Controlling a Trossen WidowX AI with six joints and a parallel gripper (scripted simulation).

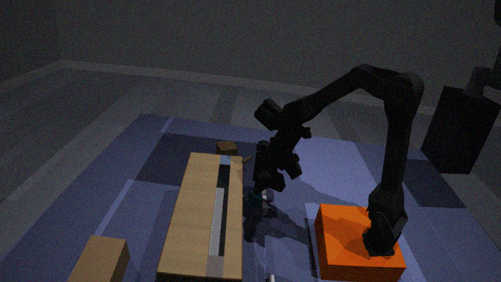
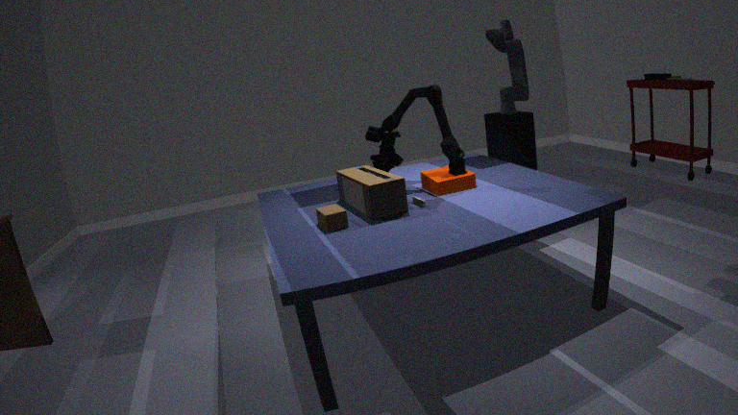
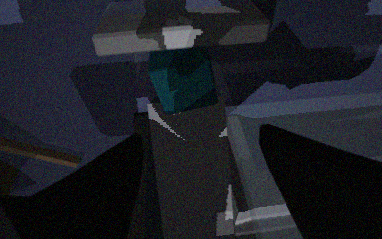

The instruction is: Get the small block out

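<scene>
My gripper tip is 5 cm above the teal block and 1 cm past it. The rest, counted from my gripper tip: box (15 cm to the left, 7 cm ahead); thin stick (18 cm to the right, 6 cm below, 5 cm ahead).
</scene>
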